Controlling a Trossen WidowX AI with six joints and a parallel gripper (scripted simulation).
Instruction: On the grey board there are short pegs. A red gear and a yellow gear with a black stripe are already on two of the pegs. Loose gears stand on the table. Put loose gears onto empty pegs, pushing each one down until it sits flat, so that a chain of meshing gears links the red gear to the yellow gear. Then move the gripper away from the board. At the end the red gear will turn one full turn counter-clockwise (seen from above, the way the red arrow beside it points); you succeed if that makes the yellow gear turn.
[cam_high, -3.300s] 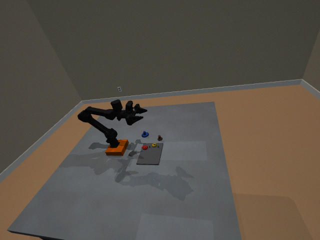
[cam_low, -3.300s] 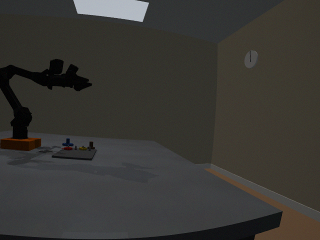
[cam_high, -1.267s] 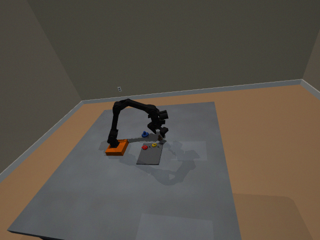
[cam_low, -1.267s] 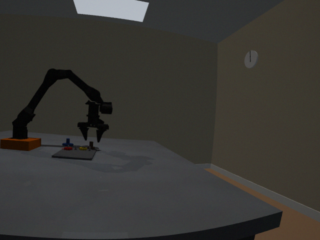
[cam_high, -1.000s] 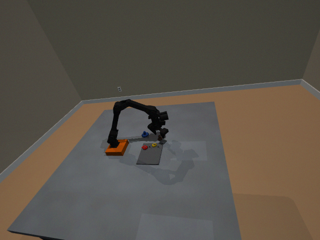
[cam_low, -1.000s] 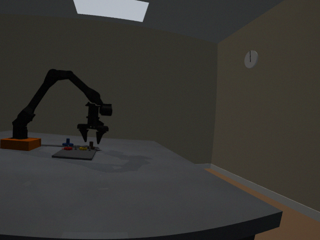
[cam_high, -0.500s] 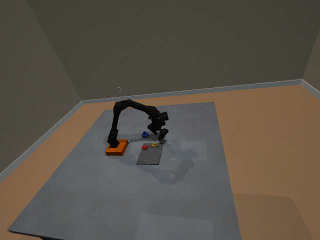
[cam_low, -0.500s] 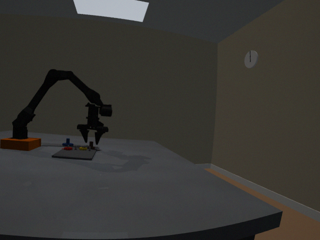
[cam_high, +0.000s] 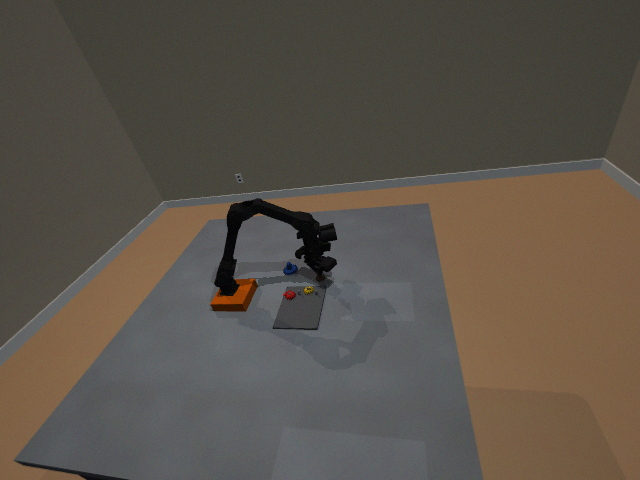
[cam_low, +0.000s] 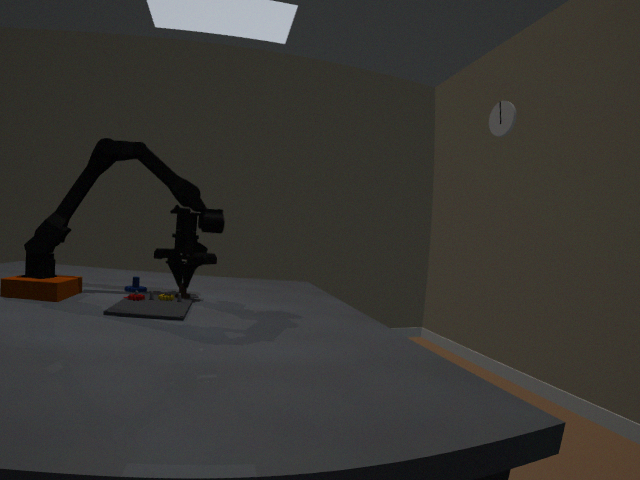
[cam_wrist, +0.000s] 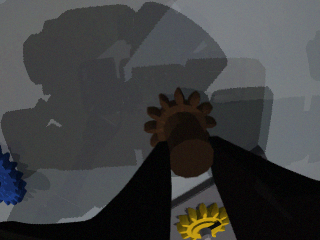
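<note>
My gripper tip is 8 cm to the left of the yellow gear, 3 cm past it and 1 cm above it. From my gripper tip the other things lie so: brown gear 1 cm below; red arrow 12 cm behind, 10 cm to the right, 2 cm below; red gear 12 cm to the right, 9 cm behind, 1 cm below.
</note>
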